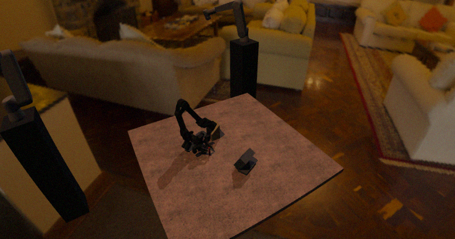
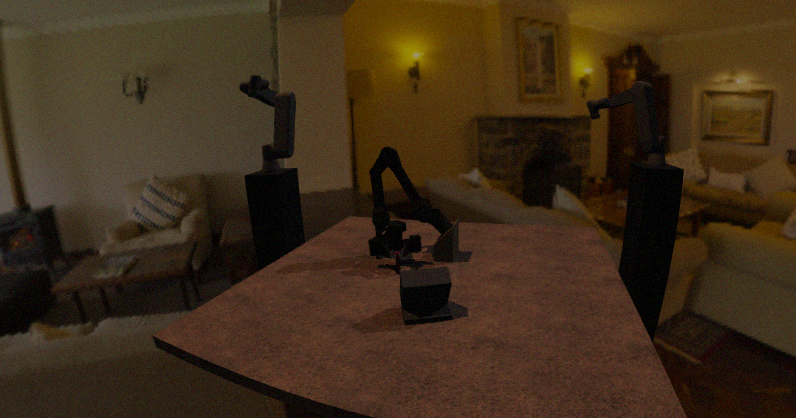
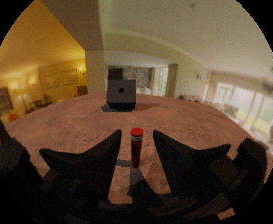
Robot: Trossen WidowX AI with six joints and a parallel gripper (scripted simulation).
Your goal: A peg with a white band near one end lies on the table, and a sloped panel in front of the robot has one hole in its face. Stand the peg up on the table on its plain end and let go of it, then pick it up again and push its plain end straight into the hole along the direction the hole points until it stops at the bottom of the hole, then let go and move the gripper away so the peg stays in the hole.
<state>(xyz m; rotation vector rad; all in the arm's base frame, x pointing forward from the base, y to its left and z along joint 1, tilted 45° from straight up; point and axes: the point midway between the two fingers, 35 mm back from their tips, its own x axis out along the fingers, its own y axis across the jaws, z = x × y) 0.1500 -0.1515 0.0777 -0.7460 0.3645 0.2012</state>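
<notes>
Now: gripper tip 10 mm past the red peg and 10 mm above it. Round my gripper tip: sloped panel (240 mm ahead, 140 mm to the left, 10 mm above).
</notes>
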